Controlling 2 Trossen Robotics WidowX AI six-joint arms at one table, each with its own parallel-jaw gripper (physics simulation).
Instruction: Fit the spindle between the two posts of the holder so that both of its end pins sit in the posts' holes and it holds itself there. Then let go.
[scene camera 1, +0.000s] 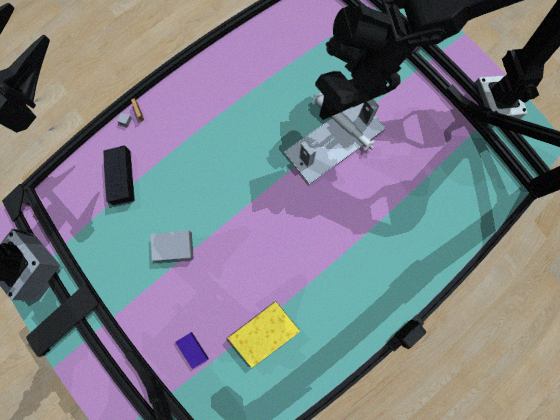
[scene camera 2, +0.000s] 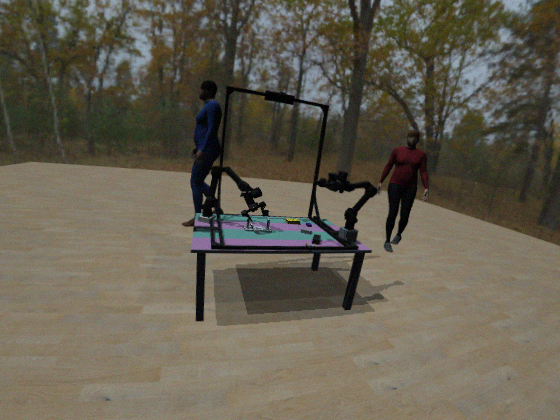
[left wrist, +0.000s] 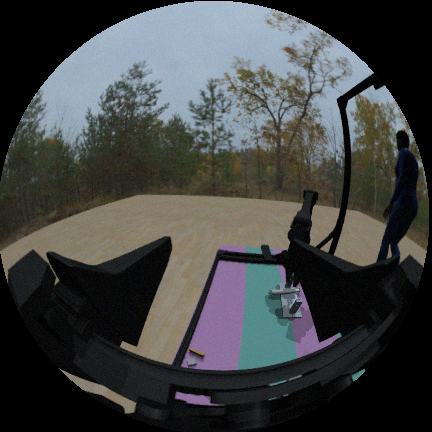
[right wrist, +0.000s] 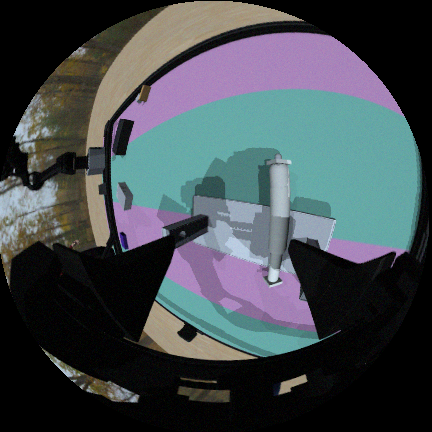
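Note:
The pale spindle lies crosswise over the holder's grey base plate, beside one post. Its ends stick out past the plate's long edges, outside the posts' holes. One post stands at the plate's left end; the other post stands at the right end, partly hidden by a finger in the right wrist view. My right gripper is open and empty above the holder. My left gripper is open and empty, far from the holder.
A black box, a grey box, a purple box and a yellow sponge lie on the striped table. A small orange piece and a small grey piece lie near the black frame bar.

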